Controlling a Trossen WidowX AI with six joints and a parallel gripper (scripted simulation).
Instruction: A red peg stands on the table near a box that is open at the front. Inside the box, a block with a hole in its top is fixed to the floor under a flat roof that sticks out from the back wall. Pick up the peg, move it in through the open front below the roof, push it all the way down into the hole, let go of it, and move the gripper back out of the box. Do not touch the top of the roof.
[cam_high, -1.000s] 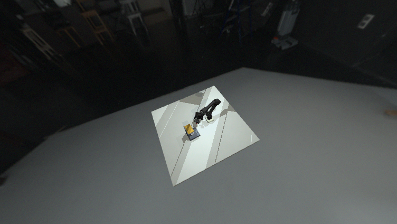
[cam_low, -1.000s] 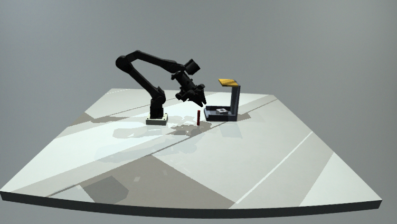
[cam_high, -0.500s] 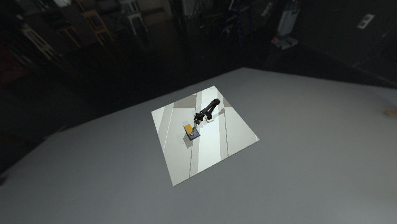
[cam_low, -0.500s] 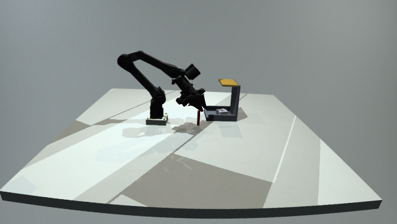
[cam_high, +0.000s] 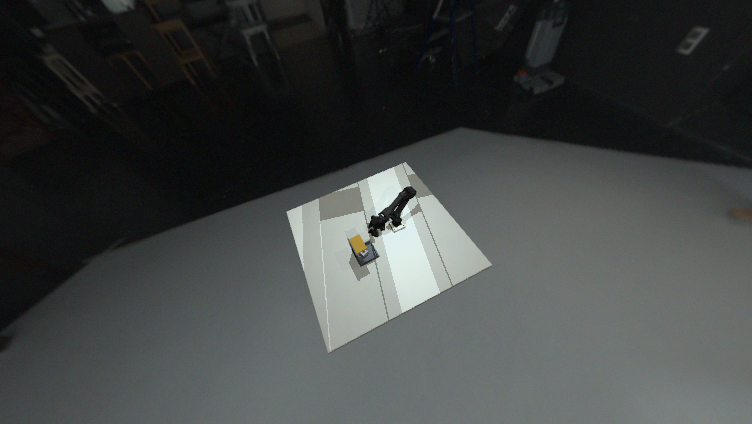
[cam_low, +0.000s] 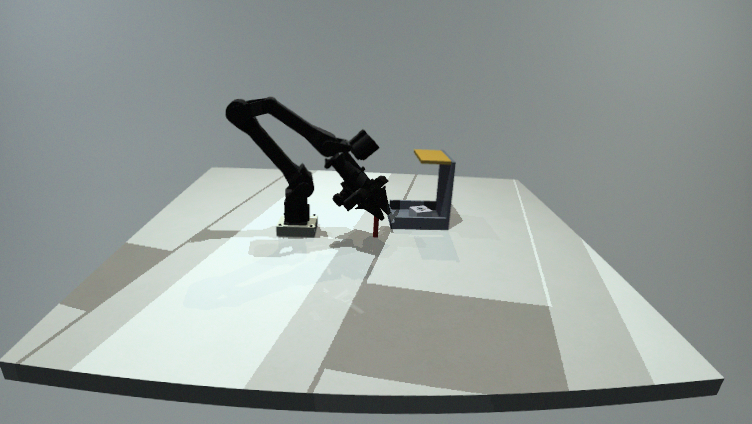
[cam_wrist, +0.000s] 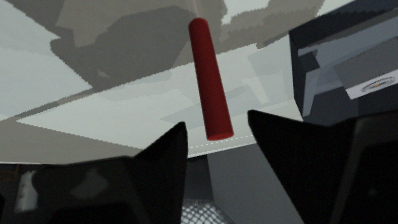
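Right now the red peg is 3 cm behind my gripper tip, 1 cm to the left of it and 2 cm below it. Also, from my gripper tip: dark back wall: 19 cm ahead, 15 cm to the left, 4 cm above; then yellow roof: 14 cm ahead, 15 cm to the left, 14 cm above.
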